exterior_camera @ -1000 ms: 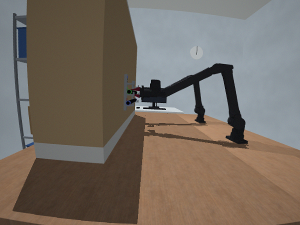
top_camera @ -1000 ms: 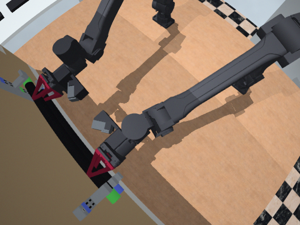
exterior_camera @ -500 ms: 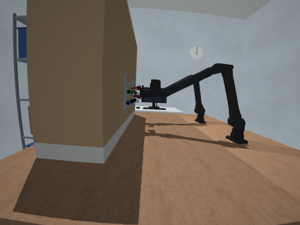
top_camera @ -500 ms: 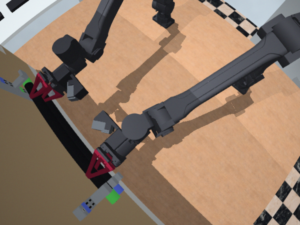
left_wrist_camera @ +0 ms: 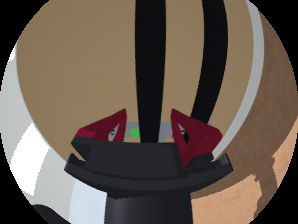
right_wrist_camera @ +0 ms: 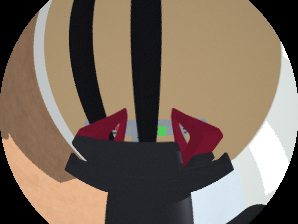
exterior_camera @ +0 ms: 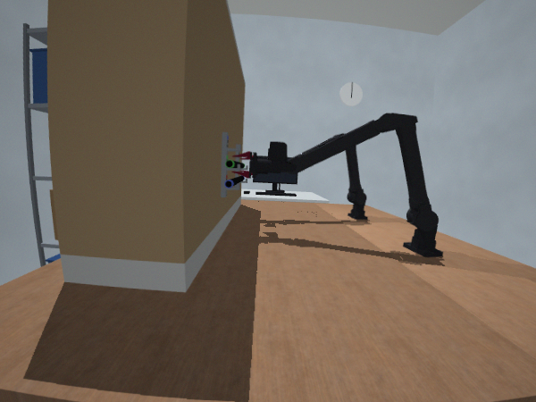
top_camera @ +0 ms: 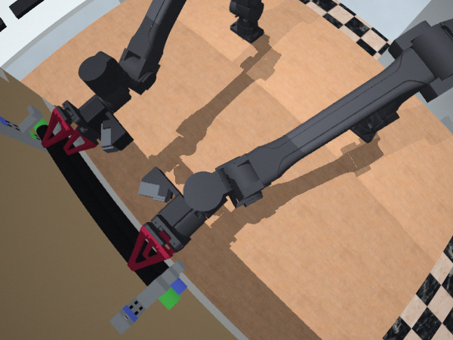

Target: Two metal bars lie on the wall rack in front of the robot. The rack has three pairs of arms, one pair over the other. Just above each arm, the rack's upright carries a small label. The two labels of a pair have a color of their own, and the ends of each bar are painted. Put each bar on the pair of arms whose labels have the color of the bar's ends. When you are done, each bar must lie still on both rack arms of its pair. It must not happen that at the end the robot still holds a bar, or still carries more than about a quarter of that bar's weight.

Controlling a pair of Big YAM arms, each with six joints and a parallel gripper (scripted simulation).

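The blue-ended bar lies 16 cm to the right of my left hand and 8 cm below it. Round my left hand: brown wall: 19 cm ahead, 16 cm above, 14 cm to the right; green-ended bar: 15 cm to the right.
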